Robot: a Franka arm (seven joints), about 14 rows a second.
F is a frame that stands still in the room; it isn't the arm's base.
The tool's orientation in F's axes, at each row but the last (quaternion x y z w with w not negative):
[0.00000 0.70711 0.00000 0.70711]
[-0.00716 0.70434 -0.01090 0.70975]
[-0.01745 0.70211 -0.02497 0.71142]
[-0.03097 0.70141 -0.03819 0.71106]
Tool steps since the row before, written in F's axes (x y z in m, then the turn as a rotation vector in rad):
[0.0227 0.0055 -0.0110 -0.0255 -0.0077 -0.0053]
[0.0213 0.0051 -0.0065 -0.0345 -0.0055 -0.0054]
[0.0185 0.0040 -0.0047 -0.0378 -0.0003 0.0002]
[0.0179 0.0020 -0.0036 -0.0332 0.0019 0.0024]
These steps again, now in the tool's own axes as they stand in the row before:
[0.0110 0.0055 0.0227 0.0053 -0.0077 -0.0255]
[0.0065 0.0054 0.0212 0.0053 -0.0055 -0.0345]
[0.0047 0.0045 0.0184 -0.0007 -0.0007 -0.0378]
[0.0036 0.0025 0.0178 -0.0030 0.0013 -0.0332]

